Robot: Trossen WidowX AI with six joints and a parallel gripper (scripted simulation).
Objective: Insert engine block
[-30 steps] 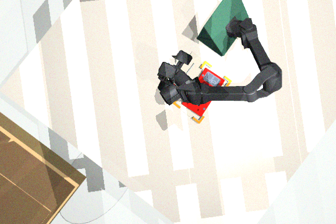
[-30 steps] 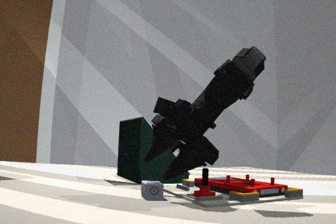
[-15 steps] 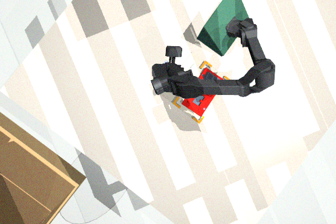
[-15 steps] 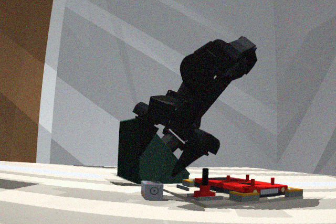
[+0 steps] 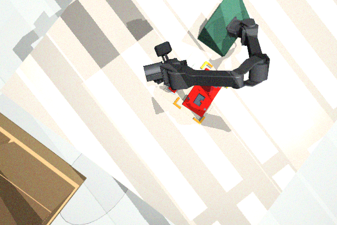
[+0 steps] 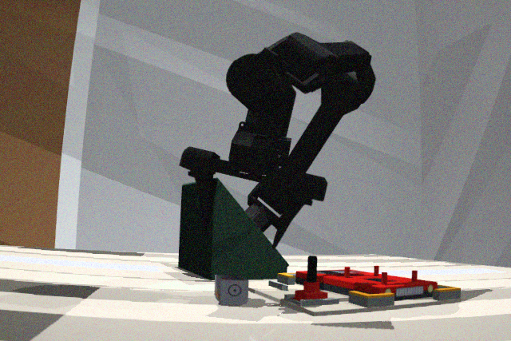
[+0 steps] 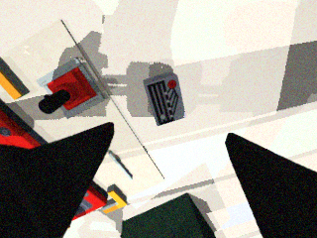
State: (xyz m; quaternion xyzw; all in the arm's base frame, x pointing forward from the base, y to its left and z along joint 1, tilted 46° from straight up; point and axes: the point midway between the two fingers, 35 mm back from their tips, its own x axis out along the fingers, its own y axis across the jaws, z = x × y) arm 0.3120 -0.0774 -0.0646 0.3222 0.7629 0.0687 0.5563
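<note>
Right now my gripper tip is 70 mm above the engine block and 10 mm short of it. From my gripper tip the other things lie so: black peg: 80 mm to the left, 60 mm ahead, 40 mm below.
</note>
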